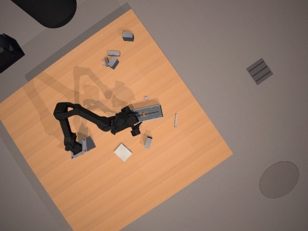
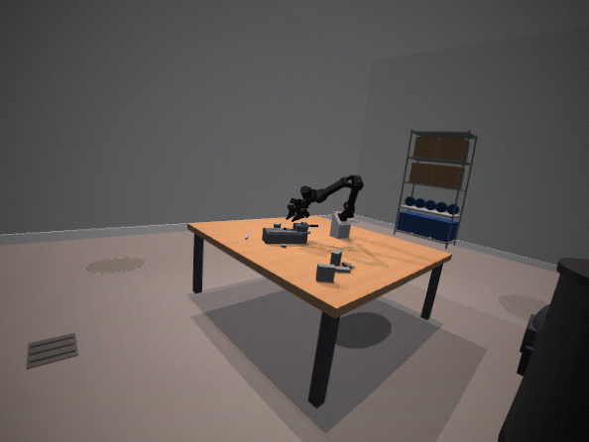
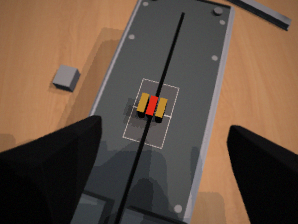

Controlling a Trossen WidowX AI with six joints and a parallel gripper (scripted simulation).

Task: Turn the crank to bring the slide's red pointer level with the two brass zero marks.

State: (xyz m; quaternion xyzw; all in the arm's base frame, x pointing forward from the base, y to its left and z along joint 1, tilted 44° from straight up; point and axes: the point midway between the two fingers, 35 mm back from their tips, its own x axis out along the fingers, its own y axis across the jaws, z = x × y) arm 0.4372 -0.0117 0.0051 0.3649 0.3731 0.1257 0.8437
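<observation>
Now: gripper tip 5 cm above the red pointer, 3 cm short of it and 1 cm to the right of it. The rest, counted from my gripper tip: small grey cube (12 cm below, 10 cm to the left, 9 cm ahead); thin grey bar (20 cm ahead, 14 cm to the right, 13 cm below); dark crank handle (14 cm behind, 8 cm to the left, 2 cm below).
</observation>
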